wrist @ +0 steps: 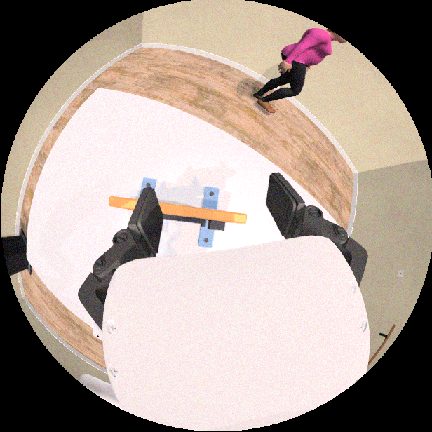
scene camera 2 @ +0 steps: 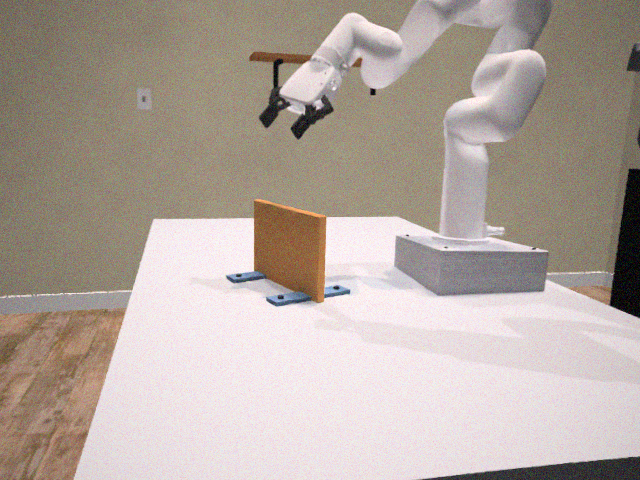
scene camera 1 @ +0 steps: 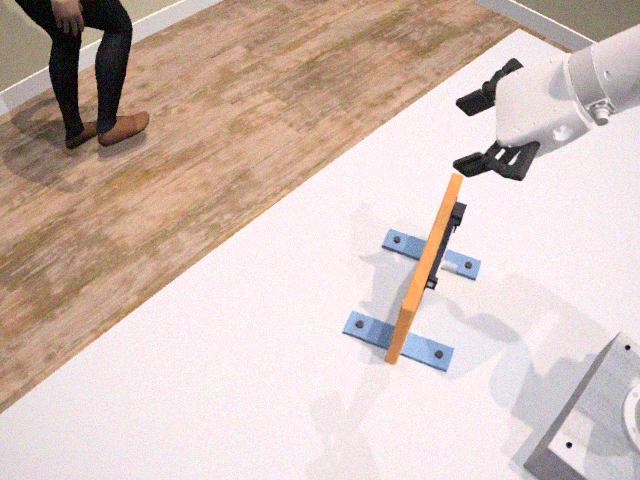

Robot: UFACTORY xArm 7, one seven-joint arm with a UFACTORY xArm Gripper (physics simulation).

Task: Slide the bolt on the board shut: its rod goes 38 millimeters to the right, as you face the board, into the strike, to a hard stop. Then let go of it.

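Places are measured from the arm's base along level axes (x ahead, y left, z up), in millimetres.
Pixels of known places: gripper, between the fingertips: [scene camera 2: 278, 128] [scene camera 1: 460, 138]; arm's base, origin of its link: [scene camera 2: 460, 240].
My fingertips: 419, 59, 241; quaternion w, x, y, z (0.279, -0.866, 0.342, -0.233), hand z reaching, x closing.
Ahead of a thing's pixels: the offset from my fingertips to its top centre, as dx, dy, dz. "pt": to the spot under its first point. Level surfaces: height alone.
The orange board @[-19, +21, -155] [scene camera 1: 433, 245] [scene camera 2: 288, 248] [wrist: 186, 210] stands upright on the table. A black bolt housing @[-33, -8, -171] [scene camera 1: 443, 248] [wrist: 185, 218] runs along its robot-side face, seen nearly edge-on. The black strike block @[pt -1, -55, -180] [scene camera 1: 458, 212] [wrist: 216, 225] is at one end of it. A small white knob @[-57, +23, -184] [scene camera 1: 449, 267] sticks out from the bolt. How far the rod reaches cannot be made out. My gripper [scene camera 1: 467, 135] [scene camera 2: 282, 127] [wrist: 213, 193] is open and empty, high above the board and apart from it. In the wrist view its left finger hides part of the board. The bolt's face is hidden in scene camera 2.
Blue feet @[pt -92, +78, -314] [scene camera 1: 423, 345] [scene camera 2: 285, 298] [wrist: 210, 200] fixed with dark screws carry the board on the white table @[dz -322] [scene camera 1: 206, 372] [scene camera 2: 310, 392]. The grey robot base [scene camera 1: 573, 413] [scene camera 2: 480, 268] stands on the board's bolt side. A person [scene camera 1: 114, 67] [wrist: 309, 47] stands beyond the table. A wall shelf [scene camera 2: 289, 57] hangs behind the arm.
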